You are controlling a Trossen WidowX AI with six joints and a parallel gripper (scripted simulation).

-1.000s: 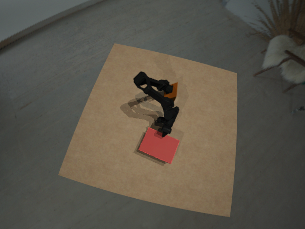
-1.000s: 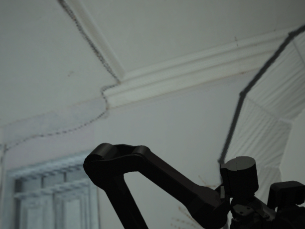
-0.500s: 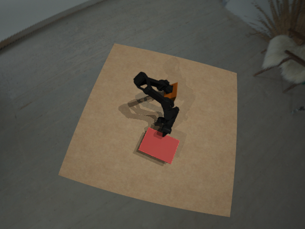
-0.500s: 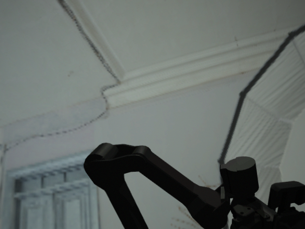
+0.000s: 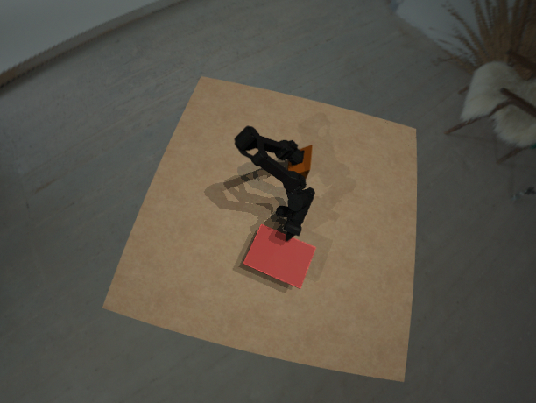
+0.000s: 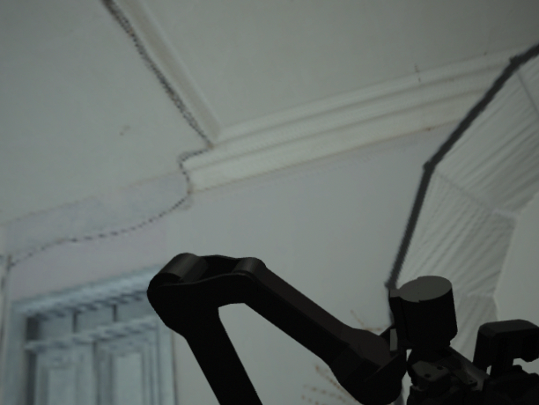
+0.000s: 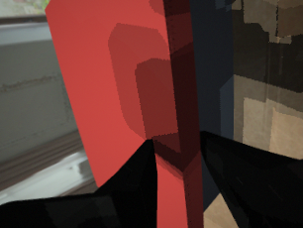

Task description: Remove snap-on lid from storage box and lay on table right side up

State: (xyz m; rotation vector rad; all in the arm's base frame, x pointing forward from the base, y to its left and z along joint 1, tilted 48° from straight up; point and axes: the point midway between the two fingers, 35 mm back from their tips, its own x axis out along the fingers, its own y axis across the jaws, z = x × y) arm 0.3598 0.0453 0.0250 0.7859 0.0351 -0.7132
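Right now my gripper tip is 7 cm short of the red lid and 2 cm to the left of it. The rest, counted from my gripper tip: storage box (7 cm ahead, 5 cm below, 2 cm to the right).
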